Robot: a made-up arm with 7 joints. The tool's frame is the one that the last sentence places.
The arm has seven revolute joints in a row. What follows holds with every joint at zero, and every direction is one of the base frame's. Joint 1 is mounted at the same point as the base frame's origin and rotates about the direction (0.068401, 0.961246, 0.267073), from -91.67 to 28.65 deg. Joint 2 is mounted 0.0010 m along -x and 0.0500 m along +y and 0.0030 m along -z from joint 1 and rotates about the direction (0.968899, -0.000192, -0.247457), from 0.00 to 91.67 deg. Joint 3 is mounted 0.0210 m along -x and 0.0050 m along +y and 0.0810 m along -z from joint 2 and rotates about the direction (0.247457, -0.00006, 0.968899), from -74.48 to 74.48 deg. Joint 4 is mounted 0.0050 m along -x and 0.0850 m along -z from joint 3 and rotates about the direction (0.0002, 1, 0.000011), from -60.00 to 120.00 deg. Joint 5 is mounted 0.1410 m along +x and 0.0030 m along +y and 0.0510 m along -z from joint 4 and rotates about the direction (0.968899, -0.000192, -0.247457), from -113.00 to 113.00 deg. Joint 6 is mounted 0.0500 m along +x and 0.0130 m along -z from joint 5 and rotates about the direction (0.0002, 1, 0.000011), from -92.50 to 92.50 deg. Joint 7 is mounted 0.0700 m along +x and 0.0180 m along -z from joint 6 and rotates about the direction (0.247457, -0.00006, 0.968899), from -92.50 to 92.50 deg. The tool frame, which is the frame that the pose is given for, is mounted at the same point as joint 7; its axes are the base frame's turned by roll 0.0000, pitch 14.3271 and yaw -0.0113 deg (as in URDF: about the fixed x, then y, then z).
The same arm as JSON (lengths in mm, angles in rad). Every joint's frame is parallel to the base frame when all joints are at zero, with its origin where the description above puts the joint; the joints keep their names.
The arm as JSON. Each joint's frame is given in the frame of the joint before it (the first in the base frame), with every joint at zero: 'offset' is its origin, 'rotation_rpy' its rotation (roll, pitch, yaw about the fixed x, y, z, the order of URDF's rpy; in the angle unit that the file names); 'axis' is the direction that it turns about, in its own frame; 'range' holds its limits. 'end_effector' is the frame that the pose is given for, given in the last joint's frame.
{
  "length_unit": "mm",
  "angle_unit": "rad",
  "chain": [
    {
      "id": "joint 1",
      "offset": [
        0.0,
        0.0,
        0.0
      ],
      "rotation_rpy": [
        0.0,
        0.0,
        0.0
      ],
      "axis": [
        0.068403,
        0.961235,
        0.26711
      ],
      "range": [
        -1.5999,
        0.5
      ]
    },
    {
      "id": "joint 2",
      "offset": [
        -1.0,
        50.0,
        -3.0
      ],
      "rotation_rpy": [
        0.0,
        0.0,
        0.0
      ],
      "axis": [
        0.968889,
        -0.0002,
        -0.247497
      ],
      "range": [
        0.0,
        1.5999
      ]
    },
    {
      "id": "joint 3",
      "offset": [
        -21.0,
        5.0,
        -81.0
      ],
      "rotation_rpy": [
        0.0,
        0.0,
        0.0
      ],
      "axis": [
        0.247497,
        -0.0001,
        0.968889
      ],
      "range": [
        -1.2999,
        1.2999
      ]
    },
    {
      "id": "joint 4",
      "offset": [
        -5.0,
        0.0,
        -85.0
      ],
      "rotation_rpy": [
        0.0,
        0.0,
        0.0
      ],
      "axis": [
        0.0002,
        1.0,
        0.0
      ],
      "range": [
        -1.0472,
        2.0944
      ]
    },
    {
      "id": "joint 5",
      "offset": [
        141.0,
        3.0,
        -51.0
      ],
      "rotation_rpy": [
        0.0,
        0.0,
        0.0
      ],
      "axis": [
        0.968889,
        -0.0002,
        -0.247497
      ],
      "range": [
        -1.9722,
        1.9722
      ]
    },
    {
      "id": "joint 6",
      "offset": [
        50.0,
        0.0,
        -13.0
      ],
      "rotation_rpy": [
        0.0,
        0.0,
        0.0
      ],
      "axis": [
        0.0002,
        1.0,
        0.0
      ],
      "range": [
        -1.6144,
        1.6144
      ]
    },
    {
      "id": "joint 7",
      "offset": [
        70.0,
        0.0,
        -18.0
      ],
      "rotation_rpy": [
        0.0,
        0.0,
        0.0
      ],
      "axis": [
        0.247497,
        -0.0001,
        0.968889
      ],
      "range": [
        -1.6144,
        1.6144
      ]
    }
  ],
  "end_effector": {
    "offset": [
      0.0,
      0.0,
      0.0
    ],
    "rotation_rpy": [
      0.0,
      0.2501,
      -0.0002
    ]
  }
}

